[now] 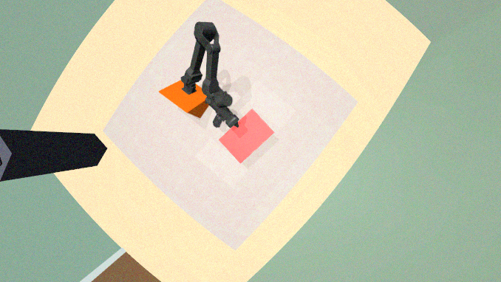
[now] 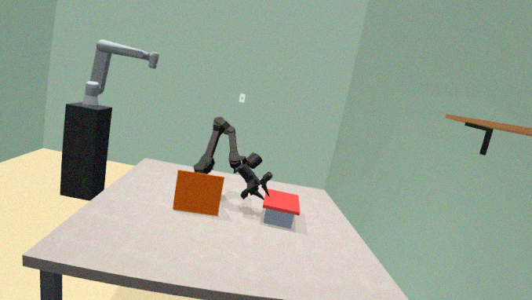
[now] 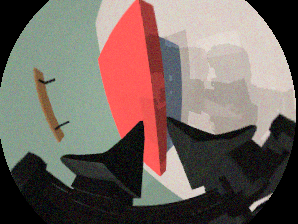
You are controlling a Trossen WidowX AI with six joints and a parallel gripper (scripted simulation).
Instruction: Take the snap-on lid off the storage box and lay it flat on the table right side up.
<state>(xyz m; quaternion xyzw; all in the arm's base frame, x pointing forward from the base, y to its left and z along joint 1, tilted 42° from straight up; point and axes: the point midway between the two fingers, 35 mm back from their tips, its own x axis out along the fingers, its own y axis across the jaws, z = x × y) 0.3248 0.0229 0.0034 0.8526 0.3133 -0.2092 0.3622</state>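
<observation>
The red lid lies 70 mm ahead of my gripper tip, 10 mm to the right of it and 10 mm above it. From my gripper tip the other things lie so: storage box: 70 mm ahead, 40 mm below, 10 mm to the right.
</observation>
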